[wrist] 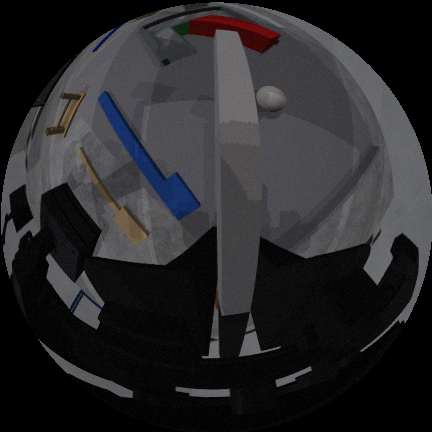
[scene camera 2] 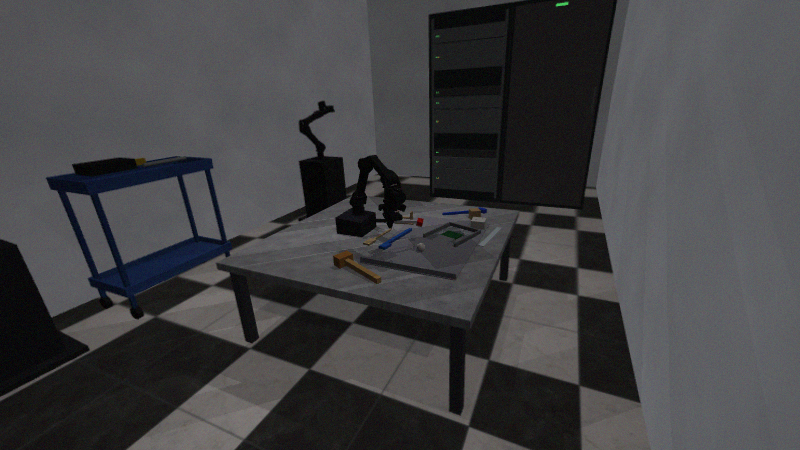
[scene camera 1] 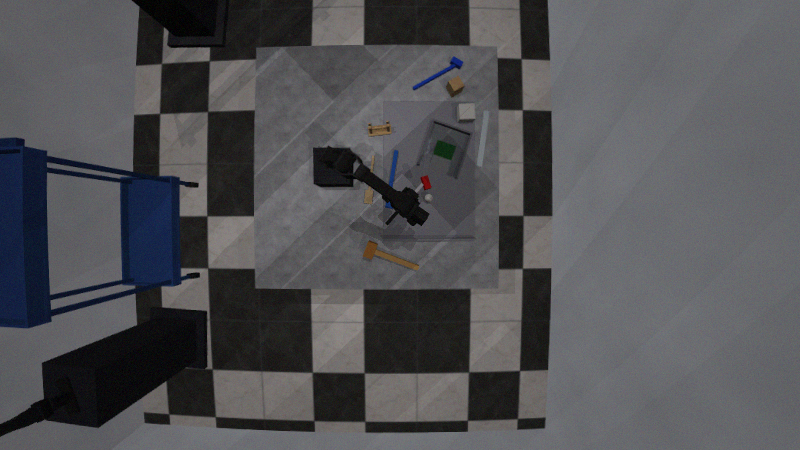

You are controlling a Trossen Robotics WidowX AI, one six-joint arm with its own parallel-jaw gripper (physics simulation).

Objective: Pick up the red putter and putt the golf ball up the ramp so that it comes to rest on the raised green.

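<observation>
My gripper is shut on the grey shaft of the red putter. The putter's red head is at the shaft's far end, raised above the grey board. The white golf ball rests on the board, to the right of the shaft in the wrist view and close to the head as seen from above. The green lies beyond them inside low grey walls. The ramp's edges are hard to make out. In the overhead view the arm hides the fingertips.
A blue putter-shaped stick and a wooden one lie nearer the arm base. A wooden mallet lies outside the board. A blue hammer, brown block and white block are beyond the green.
</observation>
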